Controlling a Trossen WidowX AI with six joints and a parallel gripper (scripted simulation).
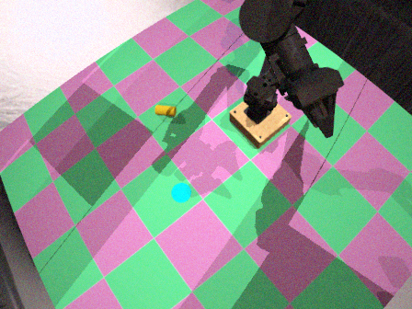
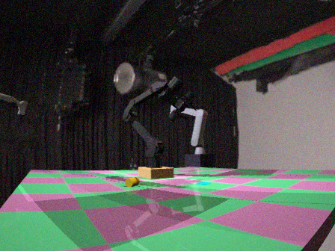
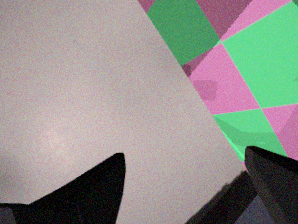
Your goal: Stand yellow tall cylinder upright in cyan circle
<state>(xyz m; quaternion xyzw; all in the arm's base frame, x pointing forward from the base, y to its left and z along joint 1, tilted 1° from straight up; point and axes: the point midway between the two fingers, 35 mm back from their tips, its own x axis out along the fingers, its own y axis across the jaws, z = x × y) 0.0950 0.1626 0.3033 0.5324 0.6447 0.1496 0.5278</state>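
My gripper tip is now 10 cm short of the yellow tall cylinder, 42 cm to the left of it and 32 cm above it. The rest, counted from my gripper tip: cyan circle (24 cm ahead, 17 cm to the right, 34 cm below).
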